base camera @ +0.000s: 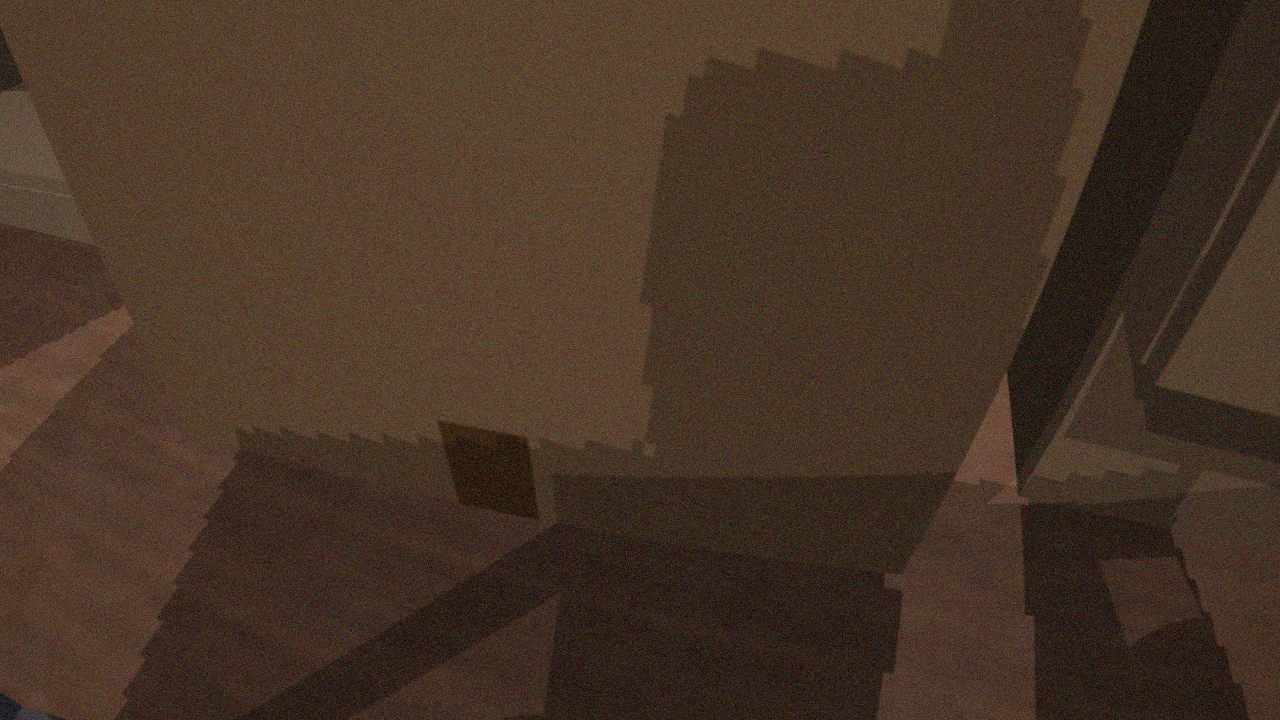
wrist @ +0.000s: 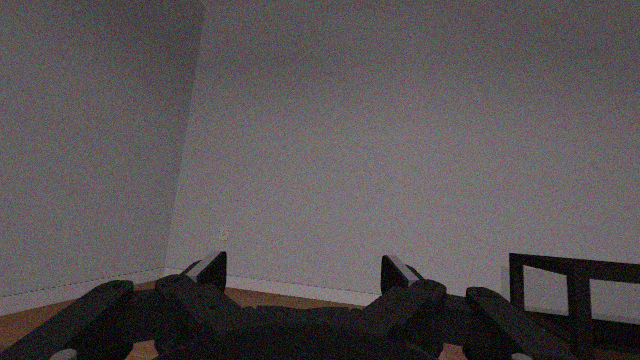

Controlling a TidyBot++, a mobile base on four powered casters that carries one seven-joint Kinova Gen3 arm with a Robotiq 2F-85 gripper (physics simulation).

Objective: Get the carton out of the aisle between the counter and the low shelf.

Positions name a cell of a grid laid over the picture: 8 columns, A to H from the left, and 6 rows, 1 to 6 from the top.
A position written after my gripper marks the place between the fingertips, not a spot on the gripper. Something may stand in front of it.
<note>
I see my gripper (wrist: D5), a tan cardboard carton (base camera: E3) and a counter (base camera: H4).
The wrist view does not show the tan cardboard carton: it is out of frame.
</note>
